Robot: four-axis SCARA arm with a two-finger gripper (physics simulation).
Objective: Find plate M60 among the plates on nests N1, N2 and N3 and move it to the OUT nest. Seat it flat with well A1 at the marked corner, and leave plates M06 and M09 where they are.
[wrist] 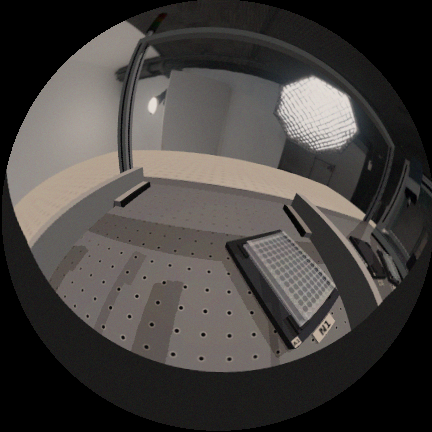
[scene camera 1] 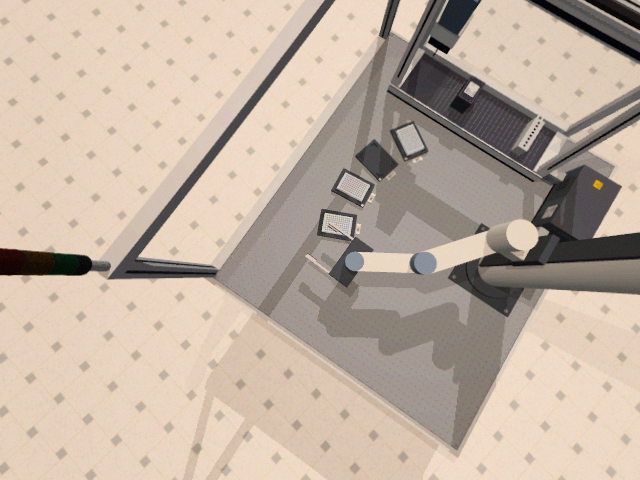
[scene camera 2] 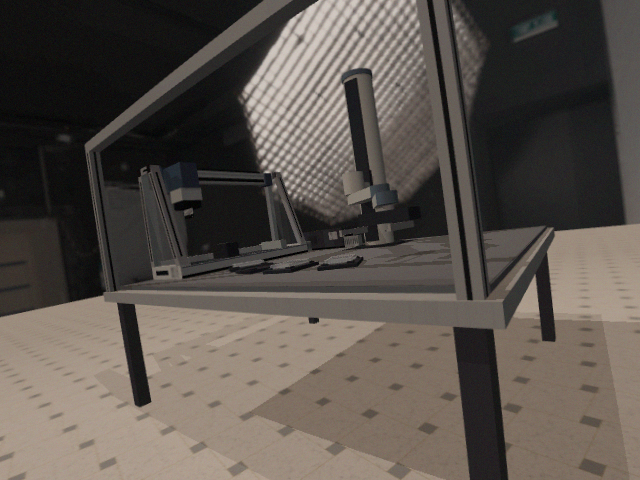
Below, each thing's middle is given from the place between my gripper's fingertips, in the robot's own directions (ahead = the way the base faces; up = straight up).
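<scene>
Counted from my hand: the well plate point(wrist: 300, 285) is 30 mm behind, 110 mm to the right and 80 mm below; the nest labelled N1 point(wrist: 292, 335) is 30 mm behind, 110 mm to the right and 90 mm below; the nest labelled OUT point(scene camera 1: 374, 157) is 20 mm behind, 470 mm to the right and 90 mm below. Going by their middles, the nest labelled OUT is the farthest from my hand of the things named here.
</scene>
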